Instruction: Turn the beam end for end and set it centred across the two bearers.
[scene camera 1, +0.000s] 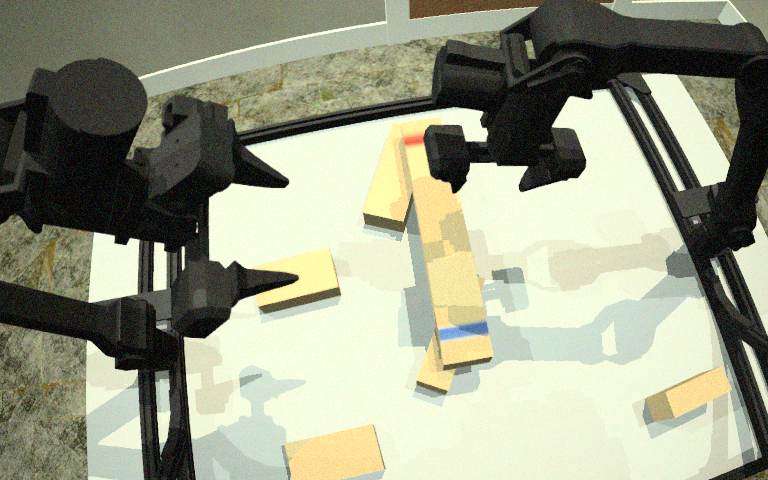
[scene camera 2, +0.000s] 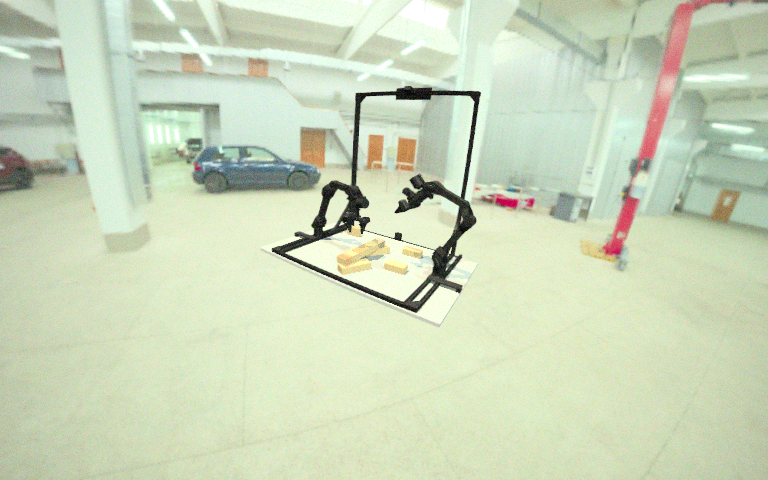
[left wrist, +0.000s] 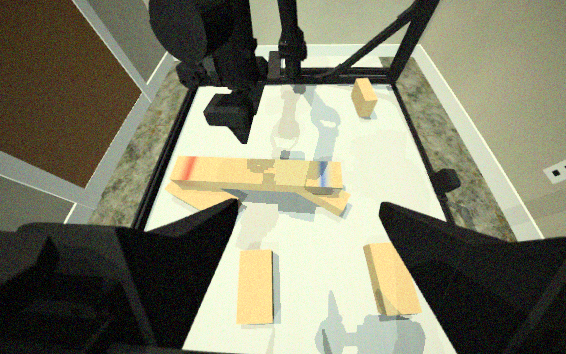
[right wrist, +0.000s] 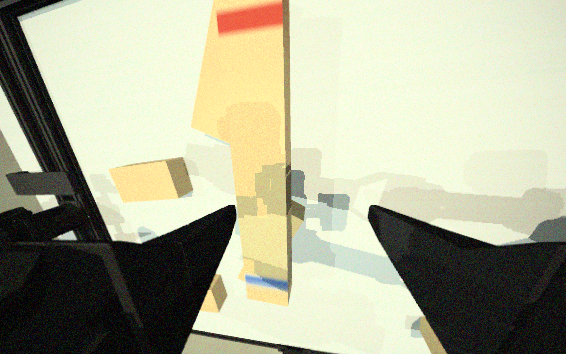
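Where they show: left gripper, fingertip midpoint: (scene camera 1: 291, 229) (scene camera 2: 399, 211) (left wrist: 308, 206); right gripper, fingertip midpoint: (scene camera 1: 487, 189) (scene camera 2: 356, 233) (left wrist: 249, 128) (right wrist: 301, 211); left arm's base, origin of the base link: (scene camera 1: 158, 350) (scene camera 2: 438, 274) (right wrist: 76, 213); right arm's base, origin of the base link: (scene camera 1: 709, 239) (scene camera 2: 318, 235) (left wrist: 292, 73).
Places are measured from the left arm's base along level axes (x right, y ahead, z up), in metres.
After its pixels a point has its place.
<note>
A long wooden beam (scene camera 1: 450, 232) {x -0.077, y 0.462, z 0.062 m} (scene camera 2: 360, 251) {x -0.143, y 0.435, z 0.059 m} (left wrist: 235, 172) {x -0.131, y 0.450, z 0.060 m} (right wrist: 260, 150) {x -0.123, y 0.461, z 0.061 m} lies across two skewed wooden bearers. Its red-banded end is at the top of scene camera 1, over one bearer (scene camera 1: 386, 186) {x -0.193, y 0.392, z 0.019 m} (left wrist: 192, 196) {x -0.239, y 0.408, z 0.019 m} (right wrist: 207, 100) {x -0.186, y 0.383, z 0.019 m}. Its blue-banded end is lower, over the other bearer (scene camera 1: 434, 376) {x 0.106, y 0.401, z 0.025 m} (left wrist: 334, 202) {x 0.090, y 0.395, z 0.025 m} (right wrist: 298, 215) {x -0.018, y 0.493, z 0.017 m}, which crosses beneath it at a slant and is mostly hidden. My right gripper (scene camera 1: 489, 189) {x -0.091, y 0.509, z 0.136 m} (right wrist: 301, 211) {x -0.091, y 0.509, z 0.136 m} is open and empty above the beam, towards its red-banded half. My left gripper (scene camera 1: 292, 229) {x 0.002, y 0.287, z 0.300 m} (left wrist: 308, 206) {x 0.002, y 0.287, z 0.300 m} is open and empty, raised well to the left of the beam in scene camera 1.
One loose block (scene camera 1: 320, 274) {x -0.069, y 0.273, z 0.019 m} (left wrist: 255, 287) {x -0.072, y 0.228, z 0.019 m} (right wrist: 145, 182) {x -0.075, y 0.240, z 0.019 m} lies below the left gripper. Another block (scene camera 1: 334, 452) {x 0.182, y 0.254, z 0.019 m} (left wrist: 392, 277) {x 0.184, y 0.249, z 0.019 m} (right wrist: 216, 295) {x 0.178, y 0.311, z 0.010 m} lies at the bottom of scene camera 1. A third block (scene camera 1: 693, 393) {x 0.227, y 0.749, z 0.044 m} (left wrist: 365, 97) {x 0.215, y 0.720, z 0.044 m} stands at the right. A black frame (scene camera 1: 334, 120) {x -0.360, y 0.329, z 0.000 m} borders the table.
</note>
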